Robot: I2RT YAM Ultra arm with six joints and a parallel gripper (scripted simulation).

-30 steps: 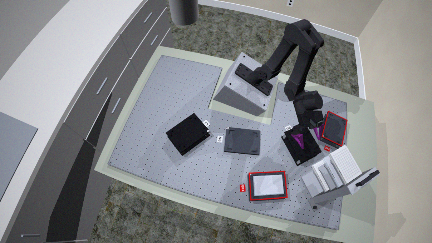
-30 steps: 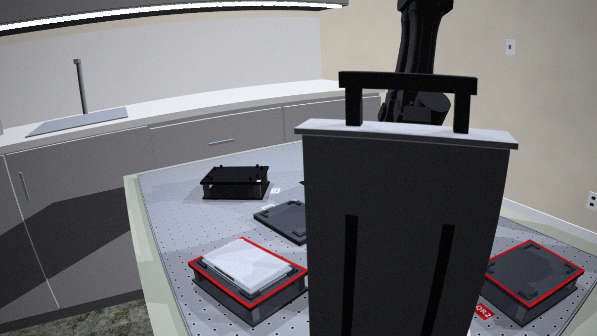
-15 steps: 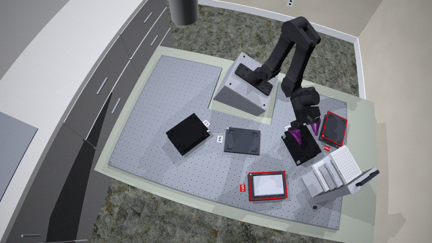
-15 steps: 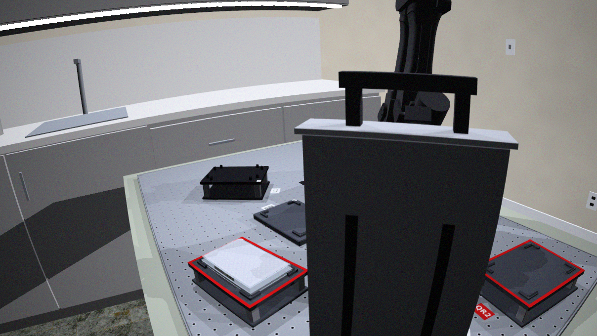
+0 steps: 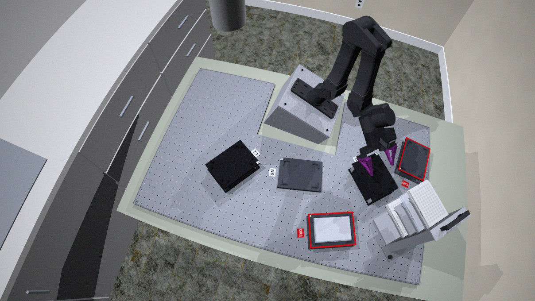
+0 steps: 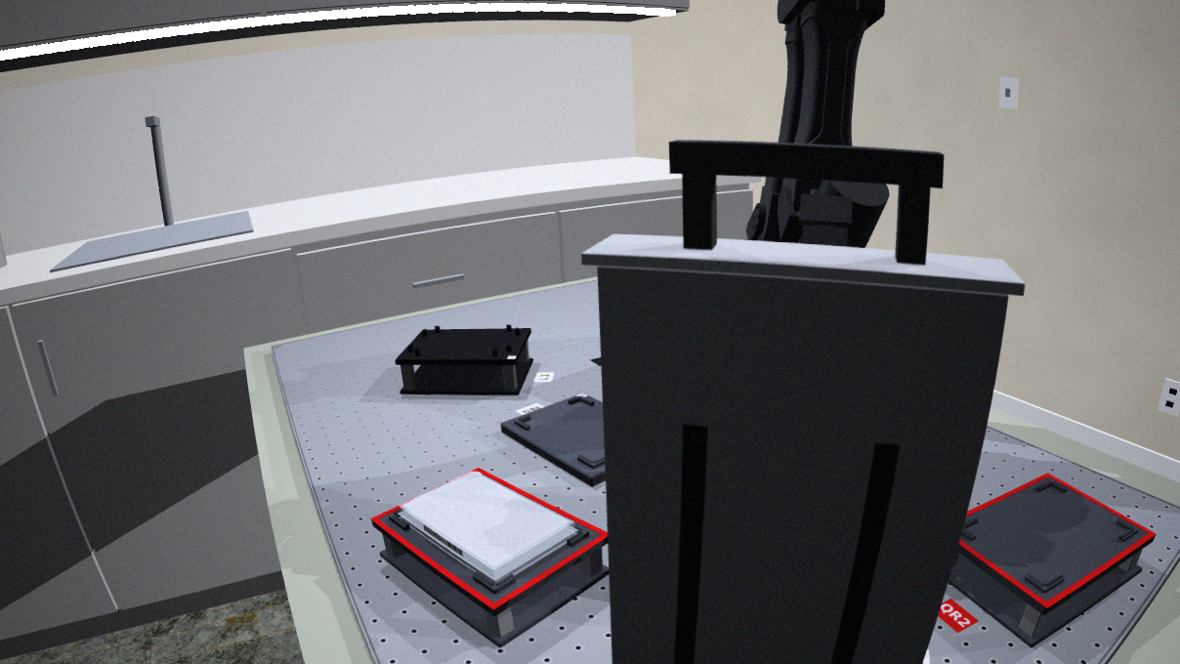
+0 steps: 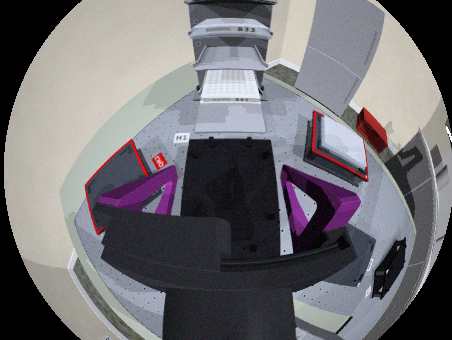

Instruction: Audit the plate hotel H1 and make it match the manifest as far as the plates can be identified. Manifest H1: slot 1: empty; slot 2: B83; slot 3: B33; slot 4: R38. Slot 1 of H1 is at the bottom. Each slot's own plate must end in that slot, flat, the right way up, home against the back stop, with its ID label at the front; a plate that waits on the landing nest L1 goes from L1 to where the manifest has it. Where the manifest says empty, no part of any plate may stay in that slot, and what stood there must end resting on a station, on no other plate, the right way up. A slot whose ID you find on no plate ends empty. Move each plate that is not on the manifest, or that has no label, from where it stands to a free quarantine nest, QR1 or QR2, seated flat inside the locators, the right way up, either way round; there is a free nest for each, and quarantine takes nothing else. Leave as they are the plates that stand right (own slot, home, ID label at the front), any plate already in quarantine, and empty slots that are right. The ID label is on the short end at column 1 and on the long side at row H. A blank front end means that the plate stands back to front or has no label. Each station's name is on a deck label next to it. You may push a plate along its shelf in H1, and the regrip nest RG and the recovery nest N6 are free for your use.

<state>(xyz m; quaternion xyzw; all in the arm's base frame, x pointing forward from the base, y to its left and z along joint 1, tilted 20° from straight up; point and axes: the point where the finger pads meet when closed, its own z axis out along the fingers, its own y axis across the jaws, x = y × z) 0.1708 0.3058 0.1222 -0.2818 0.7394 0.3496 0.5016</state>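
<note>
My hand is 7 cm above the regrip nest RG. From my hand the other things lie so: quarantine nest QR2: 16 cm behind, 15 cm to the left, 9 cm below; hotel H1: 17 cm ahead, 20 cm to the left, 3 cm above; plate labelled B33: 12 cm ahead, 14 cm to the left, 8 cm above.
</note>
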